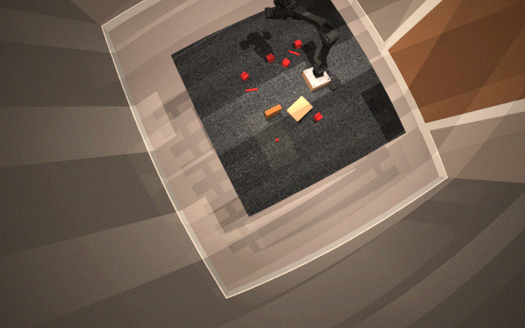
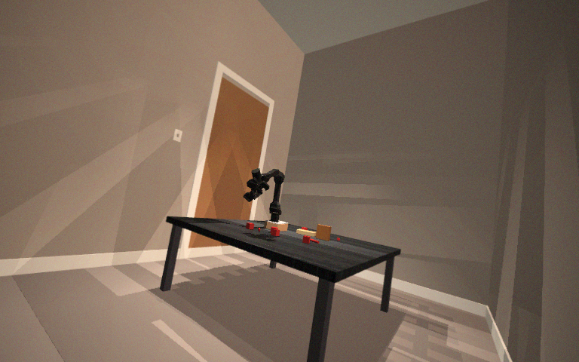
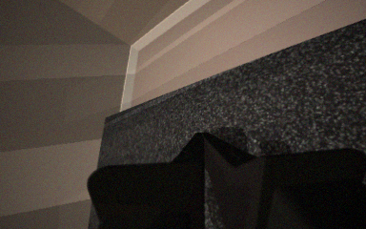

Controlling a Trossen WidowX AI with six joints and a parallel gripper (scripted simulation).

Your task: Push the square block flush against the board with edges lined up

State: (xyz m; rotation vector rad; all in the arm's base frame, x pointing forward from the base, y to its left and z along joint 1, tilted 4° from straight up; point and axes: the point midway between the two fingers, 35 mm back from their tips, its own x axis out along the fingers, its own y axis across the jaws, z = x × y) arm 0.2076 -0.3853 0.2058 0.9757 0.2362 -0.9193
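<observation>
Right now my gripper tip is 58 cm to the right of the orange-brown square block, 17 cm above it and 15 cm short of it. The rest, counted from my gripper tip: red dot: 76 cm to the left, 21 cm below, 17 cm ahead; light tan board: 61 cm to the left, 20 cm below, 4 cm behind.
</observation>
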